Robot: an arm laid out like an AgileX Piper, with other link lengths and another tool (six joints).
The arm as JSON. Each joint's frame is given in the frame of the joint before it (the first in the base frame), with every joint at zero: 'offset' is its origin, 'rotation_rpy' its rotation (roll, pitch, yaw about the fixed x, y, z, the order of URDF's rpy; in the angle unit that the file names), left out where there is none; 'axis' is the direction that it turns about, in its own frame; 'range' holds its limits. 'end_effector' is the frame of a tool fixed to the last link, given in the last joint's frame.
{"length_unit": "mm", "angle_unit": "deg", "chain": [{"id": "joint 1", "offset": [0.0, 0.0, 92.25], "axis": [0.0, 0.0, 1.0], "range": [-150.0, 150.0]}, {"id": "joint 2", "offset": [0.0, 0.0, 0.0], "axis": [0.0, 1.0, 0.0], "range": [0.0, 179.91]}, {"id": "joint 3", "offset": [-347.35, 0.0, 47.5], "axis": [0.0, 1.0, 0.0], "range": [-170.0, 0.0]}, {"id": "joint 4", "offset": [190.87, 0.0, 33.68], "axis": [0.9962, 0.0, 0.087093], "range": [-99.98, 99.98]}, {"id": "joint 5", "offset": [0.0, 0.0, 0.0], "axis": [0.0, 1.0, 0.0], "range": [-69.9, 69.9]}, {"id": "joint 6", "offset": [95.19, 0.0, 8.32], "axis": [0.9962, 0.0, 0.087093], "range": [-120.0, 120.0]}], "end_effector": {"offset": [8.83, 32.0, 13.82], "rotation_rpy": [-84.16, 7.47, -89.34]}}
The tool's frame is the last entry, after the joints.
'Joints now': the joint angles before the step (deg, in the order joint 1, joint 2, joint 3, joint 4, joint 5, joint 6). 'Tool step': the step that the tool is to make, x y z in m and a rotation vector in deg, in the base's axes. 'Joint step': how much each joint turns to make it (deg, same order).
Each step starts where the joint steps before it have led.
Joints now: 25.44 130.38 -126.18 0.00 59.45 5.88
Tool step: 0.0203 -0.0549 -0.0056 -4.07 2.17 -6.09
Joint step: -5.95 0.00 0.00 -2.94 3.55 0.01
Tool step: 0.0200 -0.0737 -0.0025 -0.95 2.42 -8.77
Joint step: -8.40 -0.01 -0.10 -0.39 2.71 0.24
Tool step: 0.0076 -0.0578 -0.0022 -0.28 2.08 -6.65
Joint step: -6.51 0.02 -0.02 0.00 2.10 0.02
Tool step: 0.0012 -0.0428 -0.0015 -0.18 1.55 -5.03
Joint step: -4.77 -0.03 0.04 -0.19 1.55 0.18
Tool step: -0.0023 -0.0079 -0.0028 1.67 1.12 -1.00
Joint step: -1.23 -0.27 1.38 1.74 0.02 -0.23
